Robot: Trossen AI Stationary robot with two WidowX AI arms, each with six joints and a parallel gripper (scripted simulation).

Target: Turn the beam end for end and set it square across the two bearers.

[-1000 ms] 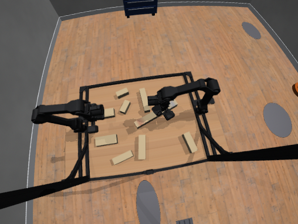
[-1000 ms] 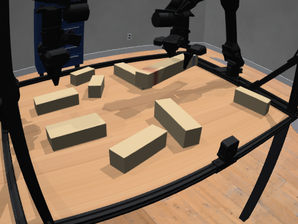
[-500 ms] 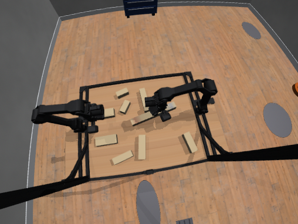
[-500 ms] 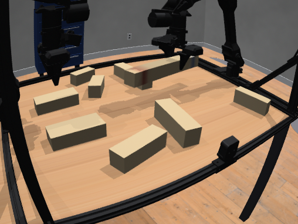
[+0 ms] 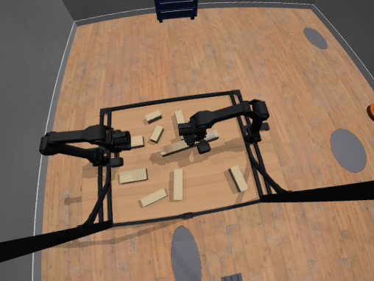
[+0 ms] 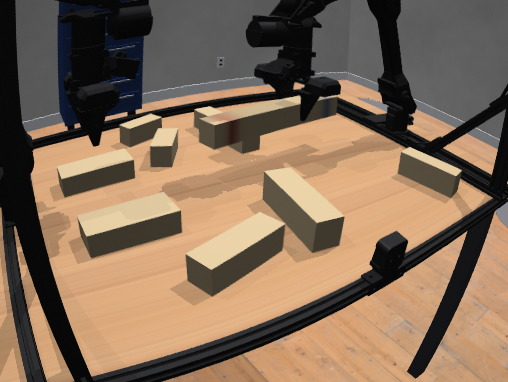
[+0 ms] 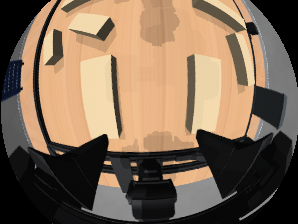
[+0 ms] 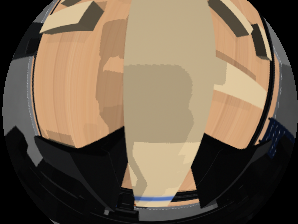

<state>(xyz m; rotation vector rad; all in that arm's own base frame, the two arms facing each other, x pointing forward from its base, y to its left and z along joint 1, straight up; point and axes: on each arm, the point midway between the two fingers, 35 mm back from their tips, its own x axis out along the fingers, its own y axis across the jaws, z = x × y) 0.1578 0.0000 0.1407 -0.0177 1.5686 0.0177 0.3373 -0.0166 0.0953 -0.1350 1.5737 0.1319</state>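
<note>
Right now the beam is 5 cm to the left of my right hand, 2 cm below it and 1 cm behind it.
</note>
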